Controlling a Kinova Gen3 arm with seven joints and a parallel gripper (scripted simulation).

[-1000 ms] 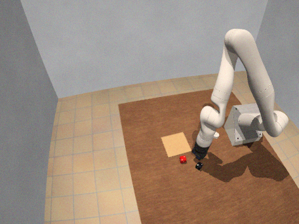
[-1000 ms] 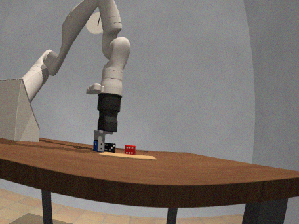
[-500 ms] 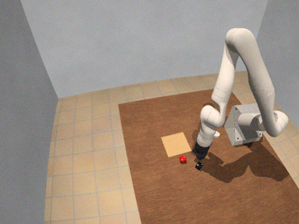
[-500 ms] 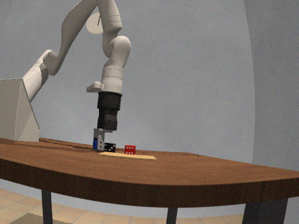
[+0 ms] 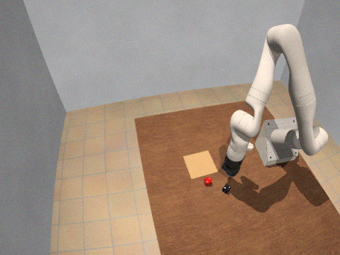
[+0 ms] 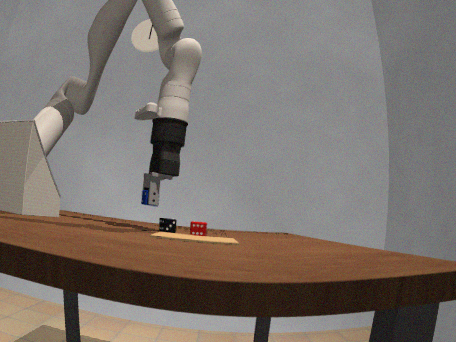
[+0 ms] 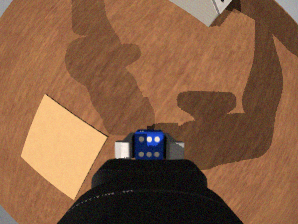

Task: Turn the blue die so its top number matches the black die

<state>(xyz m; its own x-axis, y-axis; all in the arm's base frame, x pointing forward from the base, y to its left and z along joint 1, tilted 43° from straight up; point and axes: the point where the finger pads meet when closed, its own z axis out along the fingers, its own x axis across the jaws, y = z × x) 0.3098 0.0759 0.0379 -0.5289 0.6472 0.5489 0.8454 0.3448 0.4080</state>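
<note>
Now: hand 6 cm to the right of the black die, 6 cm above it and 3 cm short of it. Round my hand: red die: 11 cm ahead, 6 cm below, 1 cm to the right; then tan mat: 12 cm to the right, 11 cm ahead, 7 cm below; then blue die: right at my hand.
</note>
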